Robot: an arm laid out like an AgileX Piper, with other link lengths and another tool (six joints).
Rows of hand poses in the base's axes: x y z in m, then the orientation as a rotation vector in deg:
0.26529 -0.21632 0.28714 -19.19 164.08 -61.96
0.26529 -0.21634 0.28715 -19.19 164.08 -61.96
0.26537 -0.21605 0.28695 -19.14 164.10 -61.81
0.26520 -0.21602 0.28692 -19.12 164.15 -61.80
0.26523 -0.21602 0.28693 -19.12 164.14 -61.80
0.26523 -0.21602 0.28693 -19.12 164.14 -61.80
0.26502 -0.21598 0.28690 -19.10 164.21 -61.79
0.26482 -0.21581 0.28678 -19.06 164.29 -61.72
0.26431 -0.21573 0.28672 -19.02 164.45 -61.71
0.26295 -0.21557 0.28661 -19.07 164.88 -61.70
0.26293 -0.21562 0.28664 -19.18 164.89 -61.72
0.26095 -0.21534 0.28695 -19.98 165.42 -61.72
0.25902 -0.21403 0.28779 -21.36 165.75 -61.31
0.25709 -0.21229 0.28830 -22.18 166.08 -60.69
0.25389 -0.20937 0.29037 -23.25 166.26 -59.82
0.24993 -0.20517 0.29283 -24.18 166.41 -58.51
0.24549 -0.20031 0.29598 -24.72 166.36 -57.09
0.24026 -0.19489 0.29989 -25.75 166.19 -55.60
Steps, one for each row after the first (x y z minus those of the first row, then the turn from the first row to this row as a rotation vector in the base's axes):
0.00000 -0.00002 0.00001 0.00 0.00 0.00
0.00008 0.00027 -0.00019 0.10 -0.04 -0.01
-0.00009 0.00030 -0.00022 0.11 0.00 -0.04
-0.00006 0.00030 -0.00021 0.11 -0.01 -0.04
-0.00006 0.00030 -0.00021 0.11 -0.01 -0.04
-0.00027 0.00034 -0.00024 0.13 0.04 -0.08
-0.00047 0.00051 -0.00036 0.18 0.08 -0.12
-0.00098 0.00059 -0.00042 0.21 0.20 -0.21
-0.00234 0.00075 -0.00053 0.27 0.59 -0.34
-0.00236 0.00070 -0.00050 0.26 0.64 -0.29
-0.00434 0.00098 -0.00019 0.30 1.36 -0.05
-0.00627 0.00229 0.00065 0.55 2.01 0.65
-0.00820 0.00403 0.00116 0.96 2.42 1.06
-0.01140 0.00695 0.00323 1.50 2.73 1.70
-0.01536 0.01115 0.00569 2.32 2.88 2.34
-0.01980 0.01601 0.00884 3.20 2.71 2.85
-0.02503 0.02143 0.01275 4.10 2.61 3.69

